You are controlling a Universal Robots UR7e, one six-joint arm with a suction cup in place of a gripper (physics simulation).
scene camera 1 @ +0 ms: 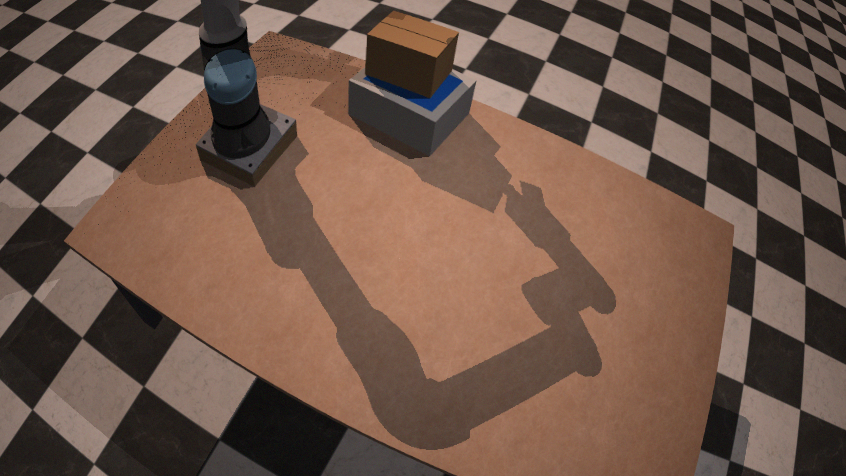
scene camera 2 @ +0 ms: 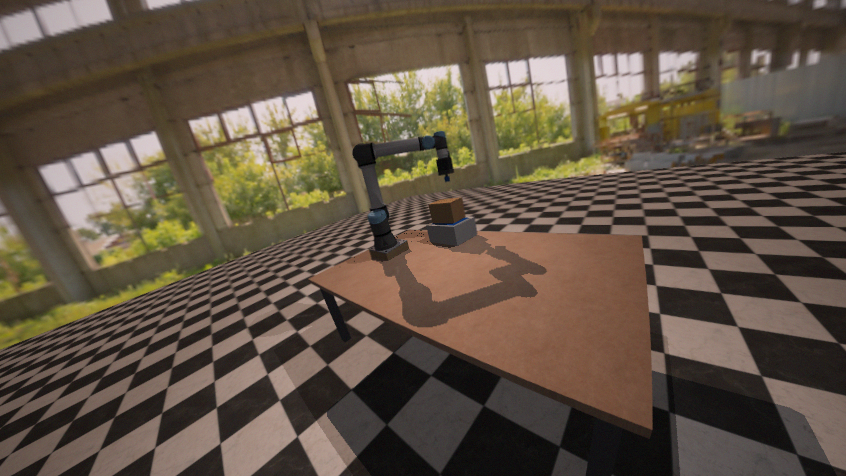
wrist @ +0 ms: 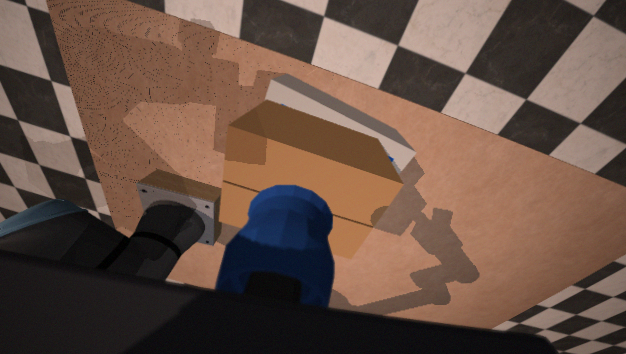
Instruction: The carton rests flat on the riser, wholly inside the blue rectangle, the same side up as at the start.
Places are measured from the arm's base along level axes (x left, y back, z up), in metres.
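Pixels of known places: hand at its tool point: (scene camera 2: 447, 181) (wrist: 290, 221); arm's base at its link origin: (scene camera 1: 240, 133) (scene camera 2: 386, 245) (wrist: 177, 220).
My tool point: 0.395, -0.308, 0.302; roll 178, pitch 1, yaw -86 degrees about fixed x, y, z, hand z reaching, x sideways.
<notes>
Ahead of a thing's pixels: the offset from my tool point to its middle, as dx, dy, dz. "spot": to the spot under its first point. Level surfaces: height alone.
The brown carton @(-0.085, -0.005, -0.178) (scene camera 1: 411, 53) (scene camera 2: 446, 211) (wrist: 310, 165) sits flat and level on the grey riser @(-0.107, -0.026, -0.303) (scene camera 1: 390, 118) (scene camera 2: 452, 235) (wrist: 325, 114), its seamed face up. The blue rectangle @(spot: -0.127, -0.119, -0.243) (scene camera 1: 446, 94) (wrist: 391, 159) shows along the carton's near and right sides in scene camera 1, and as small bits at two far corners in the wrist view. The carton hides most of it, so its margin on the far side is hard to judge. My blue suction cup (scene camera 2: 447, 177) (wrist: 290, 200) hangs above the carton with a gap between them, open and holding nothing. It is outside scene camera 1's view.
The robot's base plate (scene camera 1: 278, 127) (scene camera 2: 388, 253) stands on the brown table @(dz -0.363) (scene camera 1: 473, 266) (scene camera 2: 579, 307), to the left of the riser in both scene views. The riser is near the table's far edge. The arm's shadow falls across the table.
</notes>
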